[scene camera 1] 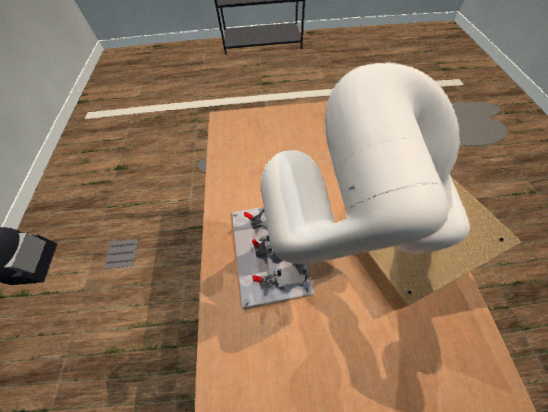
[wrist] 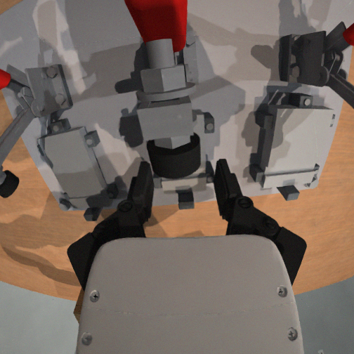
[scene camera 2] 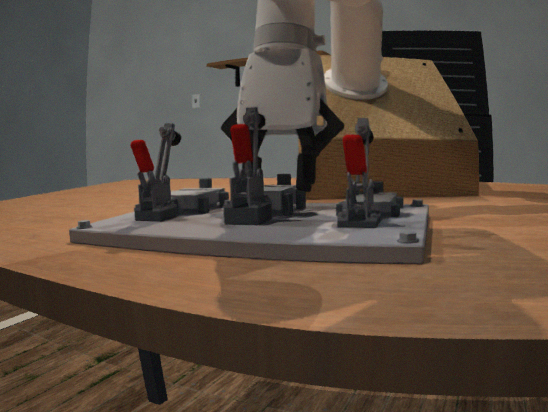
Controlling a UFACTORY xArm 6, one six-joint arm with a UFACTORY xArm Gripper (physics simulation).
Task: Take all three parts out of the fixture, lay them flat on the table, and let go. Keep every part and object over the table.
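Frame: origin at the arm's base, x back, y right, z up, level; millimetres.
Where they show: gripper, fingertip midpoint: (scene camera 2: 277, 190); arm's base, link origin: (scene camera 2: 355, 83).
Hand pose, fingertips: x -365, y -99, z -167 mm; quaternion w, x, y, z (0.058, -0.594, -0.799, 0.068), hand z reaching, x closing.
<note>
Each offset is from my fingertips to the top centre of the thing. "pt": to the spot under its first point. Level surfaces: height alone.
The fixture is a grey plate @(dx -54, dy -21, dz -21 mm) (scene camera 1: 246, 295) (scene camera 2: 300, 245) (wrist: 225, 65) with three red-handled toggle clamps, their arms raised. One grey part @(dx +34, dy -105, dz -5 mm) (scene camera 1: 292, 276) (scene camera 2: 378, 201) (wrist: 75, 167) sits at one end between small locator blocks. A wider part @(dx -48, dy +99, dz +0 mm) (scene camera 2: 192, 198) (wrist: 299, 142) sits at the other end. The middle part @(dx -14, dy -6, dz +5 mm) (scene camera 2: 280, 198) (wrist: 172, 183) lies at the plate, largely hidden in the wrist view under the middle clamp's black tip (wrist: 175, 161). My gripper (scene camera 2: 281, 175) (wrist: 183, 171) points down with its fingers on both sides of the middle part, shut on it. In scene camera 1 the arm hides the fingers.
The raised middle clamp @(pt dx -89, dy -42, dz +29 mm) (scene camera 2: 250, 170) (wrist: 165, 112) stands right beside my fingers, with its arm near them. The other clamps @(pt dx -130, dy +58, dz +16 mm) (scene camera 2: 155, 185) @(pt dx -48, dy -136, dz +15 mm) (scene camera 2: 359, 185) stand on both sides. The wooden table @(dz -36 mm) (scene camera 1: 260, 365) (scene camera 2: 475, 295) surrounds the plate. The robot's wooden base block (scene camera 1: 440, 270) (scene camera 2: 400, 165) stands behind it.
</note>
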